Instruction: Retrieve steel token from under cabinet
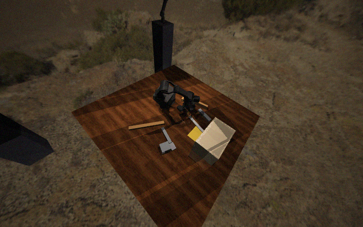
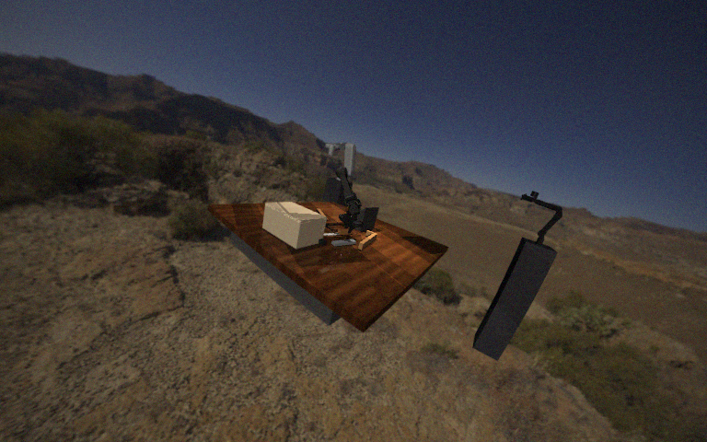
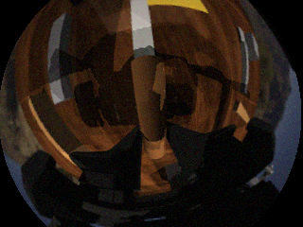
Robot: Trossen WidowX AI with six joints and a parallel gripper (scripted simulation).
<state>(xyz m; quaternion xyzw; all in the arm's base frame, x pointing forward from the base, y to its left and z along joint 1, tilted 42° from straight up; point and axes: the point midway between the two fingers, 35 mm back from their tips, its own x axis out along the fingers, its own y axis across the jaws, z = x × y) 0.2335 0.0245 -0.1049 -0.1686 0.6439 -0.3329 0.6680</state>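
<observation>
My gripper tip is 17 cm short of the grey bar and 10 cm to the right of it. Also, from my gripper tip: steel token: 37 cm ahead, 12 cm to the right; then wooden stick: 13 cm behind, 37 cm to the right; then grey scraper: 11 cm ahead, 34 cm to the right.
</observation>
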